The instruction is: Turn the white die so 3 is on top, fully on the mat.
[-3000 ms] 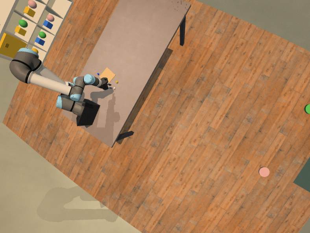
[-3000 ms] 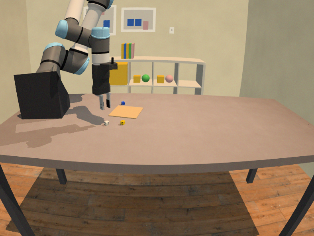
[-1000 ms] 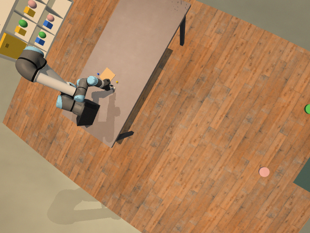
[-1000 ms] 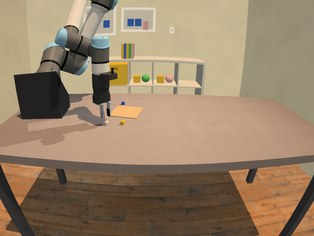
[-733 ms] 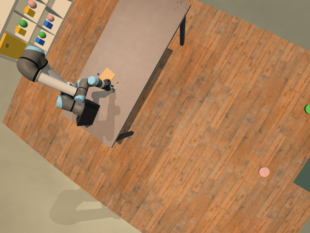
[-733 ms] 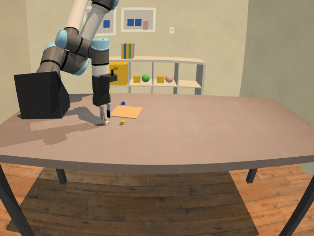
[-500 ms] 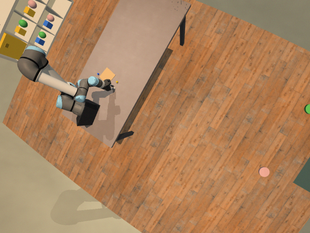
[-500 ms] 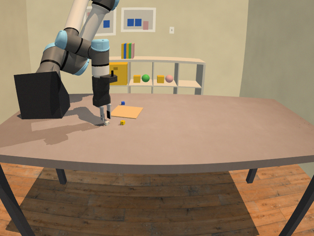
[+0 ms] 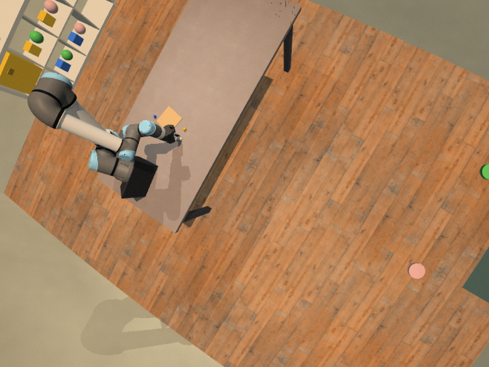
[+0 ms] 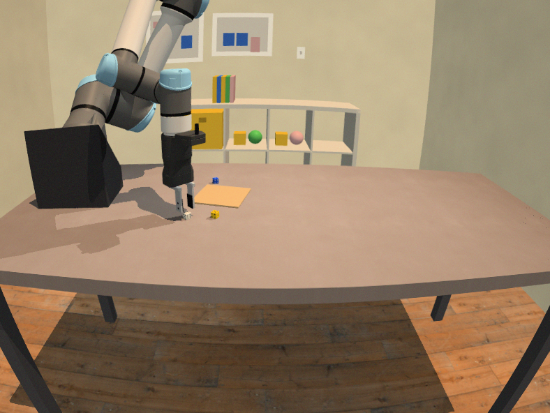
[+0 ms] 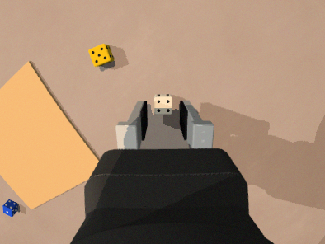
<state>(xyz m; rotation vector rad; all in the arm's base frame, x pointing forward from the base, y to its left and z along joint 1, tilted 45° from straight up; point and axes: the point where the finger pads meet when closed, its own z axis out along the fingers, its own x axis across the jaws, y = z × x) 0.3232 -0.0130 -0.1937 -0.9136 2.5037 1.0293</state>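
Now: hand 3 cm above the white die. Also, from my hand: yellow die (7 cm ahead, 3 cm below); then mat (14 cm to the left, 9 cm ahead, 4 cm below); then blue die (25 cm to the left, 7 cm ahead, 3 cm below).
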